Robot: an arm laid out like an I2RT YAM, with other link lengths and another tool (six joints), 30 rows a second.
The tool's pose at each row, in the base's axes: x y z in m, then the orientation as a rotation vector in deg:
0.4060 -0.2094 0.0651 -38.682 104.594 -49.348
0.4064 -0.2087 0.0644 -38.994 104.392 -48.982
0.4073 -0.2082 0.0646 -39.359 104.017 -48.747
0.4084 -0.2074 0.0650 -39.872 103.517 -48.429
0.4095 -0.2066 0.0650 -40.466 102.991 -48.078
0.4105 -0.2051 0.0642 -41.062 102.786 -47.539
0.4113 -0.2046 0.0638 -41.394 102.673 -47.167
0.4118 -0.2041 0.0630 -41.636 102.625 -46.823
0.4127 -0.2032 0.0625 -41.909 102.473 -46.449
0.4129 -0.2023 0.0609 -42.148 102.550 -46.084
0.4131 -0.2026 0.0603 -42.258 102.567 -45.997
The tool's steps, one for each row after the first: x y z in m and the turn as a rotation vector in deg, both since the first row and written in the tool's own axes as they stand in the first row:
-0.0003 0.0009 0.0004 -0.249 -0.369 -0.039
-0.0011 0.0010 0.0010 -0.374 -0.833 -0.183
-0.0024 0.0011 0.0017 -0.557 -1.455 -0.394
-0.0034 0.0015 0.0025 -0.785 -2.122 -0.647
-0.0045 0.0030 0.0033 -1.263 -2.599 -0.803
-0.0049 0.0035 0.0040 -1.570 -2.893 -0.854
-0.0051 0.0044 0.0046 -1.849 -3.110 -0.856
-0.0058 0.0053 0.0053 -2.114 -3.430 -0.867
-0.0057 0.0071 0.0057 -2.460 -3.548 -0.853
-0.0053 0.0074 0.0061 -2.567 -3.583 -0.888

